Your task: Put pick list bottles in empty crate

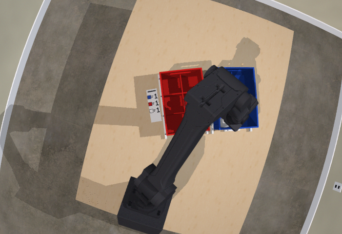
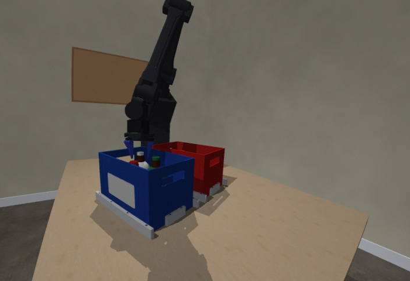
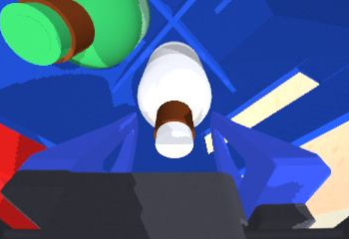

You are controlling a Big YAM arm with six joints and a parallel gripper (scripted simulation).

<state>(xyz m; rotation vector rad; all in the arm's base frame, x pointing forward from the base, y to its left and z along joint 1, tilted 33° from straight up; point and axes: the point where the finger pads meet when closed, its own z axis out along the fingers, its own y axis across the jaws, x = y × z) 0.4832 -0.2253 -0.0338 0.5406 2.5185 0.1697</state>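
My hand is 60 mm above the white-label bottle. Round my hand: green-label bottle 80 mm ahead, 30 mm to the left, 60 mm below; blue-label bottle 50 mm behind, 130 mm to the left, 60 mm below; blue crate 100 mm ahead, 10 mm to the right, 60 mm below.
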